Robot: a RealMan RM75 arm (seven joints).
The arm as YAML. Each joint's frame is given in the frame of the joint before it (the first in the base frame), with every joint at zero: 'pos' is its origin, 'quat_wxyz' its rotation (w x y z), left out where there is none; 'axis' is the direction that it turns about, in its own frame. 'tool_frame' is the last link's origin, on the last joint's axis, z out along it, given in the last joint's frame.
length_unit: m
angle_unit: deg
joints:
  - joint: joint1
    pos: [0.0, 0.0, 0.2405]
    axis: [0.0, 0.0, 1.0]
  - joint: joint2
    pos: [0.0, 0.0, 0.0]
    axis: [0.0, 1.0, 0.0]
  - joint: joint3
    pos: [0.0, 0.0, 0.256]
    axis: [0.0, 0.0, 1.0]
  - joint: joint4
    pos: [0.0, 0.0, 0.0]
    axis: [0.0, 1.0, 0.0]
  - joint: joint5
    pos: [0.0, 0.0, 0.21]
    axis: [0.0, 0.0, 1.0]
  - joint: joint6
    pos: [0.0, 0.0, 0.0]
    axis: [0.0, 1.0, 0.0]
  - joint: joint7
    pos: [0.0, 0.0, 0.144]
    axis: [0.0, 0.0, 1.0]
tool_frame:
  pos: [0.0, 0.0, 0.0]
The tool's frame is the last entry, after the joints.
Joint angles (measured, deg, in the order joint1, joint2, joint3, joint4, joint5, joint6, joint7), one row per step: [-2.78, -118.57, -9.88, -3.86, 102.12, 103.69, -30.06]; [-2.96, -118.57, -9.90, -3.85, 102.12, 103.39, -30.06]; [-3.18, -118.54, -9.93, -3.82, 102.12, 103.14, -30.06]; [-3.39, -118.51, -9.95, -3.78, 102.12, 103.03, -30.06]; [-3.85, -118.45, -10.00, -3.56, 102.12, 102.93, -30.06]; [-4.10, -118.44, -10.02, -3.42, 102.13, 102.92, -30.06]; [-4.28, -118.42, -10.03, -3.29, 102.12, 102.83, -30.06]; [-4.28, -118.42, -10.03, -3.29, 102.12, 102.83, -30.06]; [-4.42, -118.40, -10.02, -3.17, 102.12, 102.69, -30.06]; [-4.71, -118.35, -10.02, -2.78, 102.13, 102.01, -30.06]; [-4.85, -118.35, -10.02, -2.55, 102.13, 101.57, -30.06]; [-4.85, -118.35, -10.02, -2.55, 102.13, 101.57, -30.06]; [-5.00, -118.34, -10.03, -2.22, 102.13, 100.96, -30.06]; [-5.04, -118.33, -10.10, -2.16, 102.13, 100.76, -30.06]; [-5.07, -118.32, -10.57, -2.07, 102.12, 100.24, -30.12]
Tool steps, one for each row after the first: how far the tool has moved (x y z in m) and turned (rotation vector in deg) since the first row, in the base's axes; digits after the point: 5 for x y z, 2 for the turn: [-0.00014, 0.00136, -0.00033, -0.14, 0.03, 0.08]; [-0.00024, 0.00293, -0.00033, -0.25, 0.10, 0.09]; [-0.00009, 0.00433, -0.00015, -0.29, 0.18, -0.01]; [0.00029, 0.00725, 0.00073, -0.30, 0.46, -0.32]; [0.00066, 0.00879, 0.00112, -0.29, 0.61, -0.54]; [0.00064, 0.00995, 0.00148, -0.32, 0.77, -0.61]; [0.00064, 0.00995, 0.00148, -0.32, 0.77, -0.61]; [0.00046, 0.01089, 0.00169, -0.41, 0.92, -0.62]; [-0.00105, 0.01308, 0.00204, -0.77, 1.40, -0.28]; [-0.00200, 0.01420, 0.00203, -0.99, 1.66, 0.00]; [-0.00200, 0.01420, 0.00203, -0.99, 1.66, 0.00]; [-0.00354, 0.01545, 0.00214, -1.30, 2.04, 0.42]; [-0.00407, 0.01585, 0.00225, -1.34, 2.12, 0.60]; [-0.00584, 0.01649, 0.00293, -1.21, 2.15, 1.26]
